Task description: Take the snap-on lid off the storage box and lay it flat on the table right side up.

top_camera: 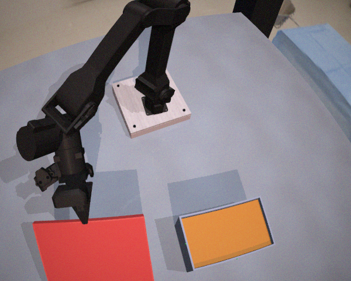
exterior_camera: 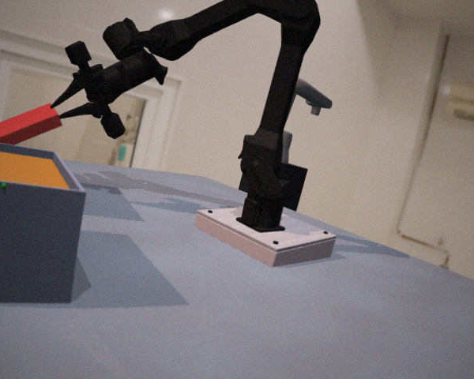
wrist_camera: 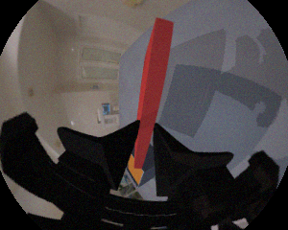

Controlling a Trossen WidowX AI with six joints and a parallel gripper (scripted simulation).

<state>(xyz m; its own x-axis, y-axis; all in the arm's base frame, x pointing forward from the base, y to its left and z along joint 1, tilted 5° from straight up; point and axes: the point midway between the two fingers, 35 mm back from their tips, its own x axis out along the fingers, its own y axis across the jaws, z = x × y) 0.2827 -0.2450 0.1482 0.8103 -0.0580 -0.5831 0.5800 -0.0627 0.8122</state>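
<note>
My gripper tip is now 70 mm short of the red lid, 40 mm above it and 10 mm to the left of it. The rest, counted from my gripper tip: storage box: 290 mm to the left, 100 mm ahead, 90 mm below.
</note>
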